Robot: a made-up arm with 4 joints.
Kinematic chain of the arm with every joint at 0, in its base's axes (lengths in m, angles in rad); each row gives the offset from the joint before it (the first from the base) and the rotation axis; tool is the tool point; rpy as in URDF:
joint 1: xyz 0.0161 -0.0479 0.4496 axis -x
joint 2: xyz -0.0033 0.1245 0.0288 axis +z
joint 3: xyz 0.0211 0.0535 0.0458 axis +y
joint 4: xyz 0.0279 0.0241 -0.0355 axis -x
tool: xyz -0.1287 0.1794 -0.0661 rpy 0 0 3.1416
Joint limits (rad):
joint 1: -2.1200..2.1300
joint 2: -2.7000..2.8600
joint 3: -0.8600..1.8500
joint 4: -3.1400..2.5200
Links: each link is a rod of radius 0.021 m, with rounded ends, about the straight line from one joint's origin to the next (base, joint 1, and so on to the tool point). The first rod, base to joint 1, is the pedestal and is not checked.
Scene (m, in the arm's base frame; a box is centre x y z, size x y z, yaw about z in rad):
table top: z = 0
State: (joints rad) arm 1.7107 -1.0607 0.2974 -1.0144
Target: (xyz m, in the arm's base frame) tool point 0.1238 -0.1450 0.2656
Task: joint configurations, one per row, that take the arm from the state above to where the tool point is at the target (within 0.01 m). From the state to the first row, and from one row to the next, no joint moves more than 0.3 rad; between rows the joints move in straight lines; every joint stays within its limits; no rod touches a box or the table.
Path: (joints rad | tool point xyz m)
1: 1.6228 -1.1288 0.2014 -0.7204 | 0.2138 0.0637 0.1452
2: 1.5349 -1.1968 0.1055 -0.4264 | 0.2328 0.0266 0.1538
3: 1.4470 -1.2649 0.0095 -0.1325 | 0.2405 -0.0150 0.1708
4: 1.3591 -1.3329 -0.0864 0.1615 | 0.2339 -0.0575 0.1936
5: 1.2712 -1.4010 -0.1824 0.4555 | 0.2116 -0.0967 0.2192
6: 1.1833 -1.4690 -0.2783 0.7495 | 0.1739 -0.1274 0.2441
7: 1.0954 -1.5371 -0.3743 1.0435 | 0.1238 -0.1450 0.2656

